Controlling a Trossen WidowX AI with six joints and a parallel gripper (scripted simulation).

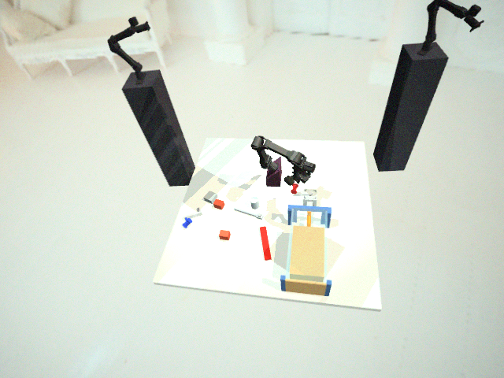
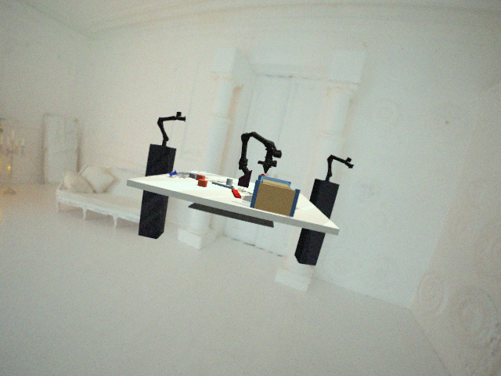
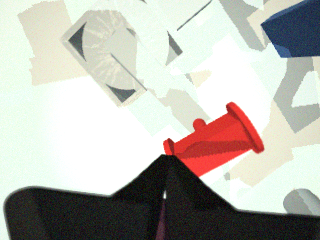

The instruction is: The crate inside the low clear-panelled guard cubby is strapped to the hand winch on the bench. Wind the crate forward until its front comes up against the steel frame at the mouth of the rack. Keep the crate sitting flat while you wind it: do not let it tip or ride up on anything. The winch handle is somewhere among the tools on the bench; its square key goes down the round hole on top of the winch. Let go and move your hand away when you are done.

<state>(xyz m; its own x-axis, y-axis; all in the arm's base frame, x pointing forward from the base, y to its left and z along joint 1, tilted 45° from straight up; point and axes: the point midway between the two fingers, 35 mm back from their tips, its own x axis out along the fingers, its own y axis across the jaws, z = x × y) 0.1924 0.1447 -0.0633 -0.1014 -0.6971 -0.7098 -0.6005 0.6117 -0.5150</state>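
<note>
The red grip lies 2 cm ahead of my gripper tip, 2 cm to the right of it and 4 cm below it. From my gripper tip the other things lie so: hand winch (1 cm ahead, 7 cm to the left, 14 cm below); then blue steel frame (18 cm ahead, 6 cm to the left, 7 cm below); then red-knobbed winch handle (2 cm ahead, 1 cm to the left, 7 cm below).
</note>
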